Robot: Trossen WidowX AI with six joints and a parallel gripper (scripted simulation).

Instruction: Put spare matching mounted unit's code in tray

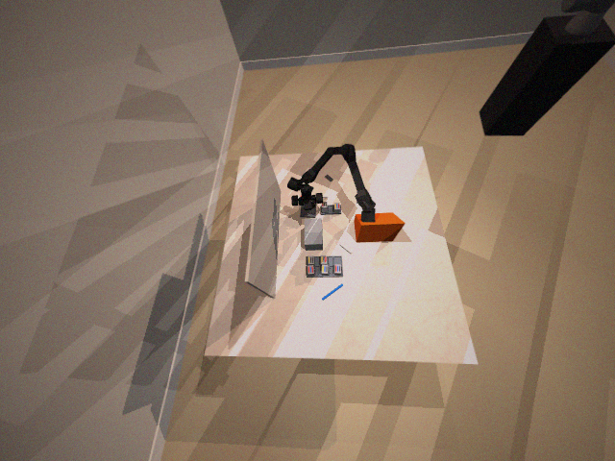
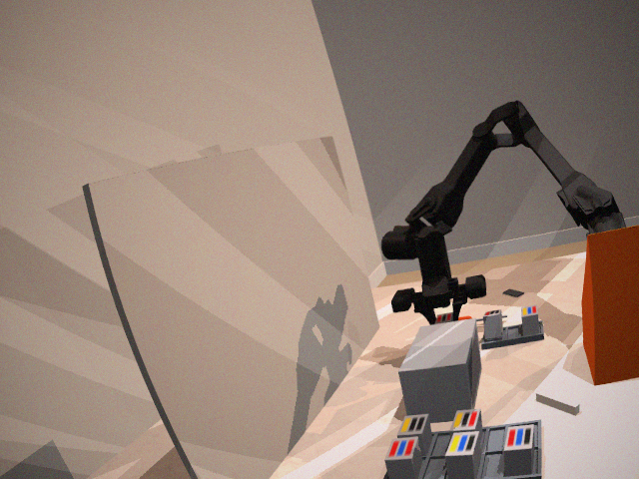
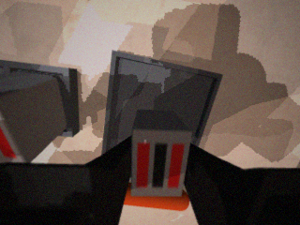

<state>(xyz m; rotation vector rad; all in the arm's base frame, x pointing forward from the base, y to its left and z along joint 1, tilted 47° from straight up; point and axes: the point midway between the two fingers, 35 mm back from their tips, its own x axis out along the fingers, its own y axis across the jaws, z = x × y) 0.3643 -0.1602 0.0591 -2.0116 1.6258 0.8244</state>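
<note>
Now: gripper tip 20 mm below the grey spare block. From my gripper tip the other things lie so: grey mounted unit: 60 mm behind, 210 mm to the left, 30 mm above; then rack: 140 mm behind, 20 mm below; then tray: 20 mm below.
</note>
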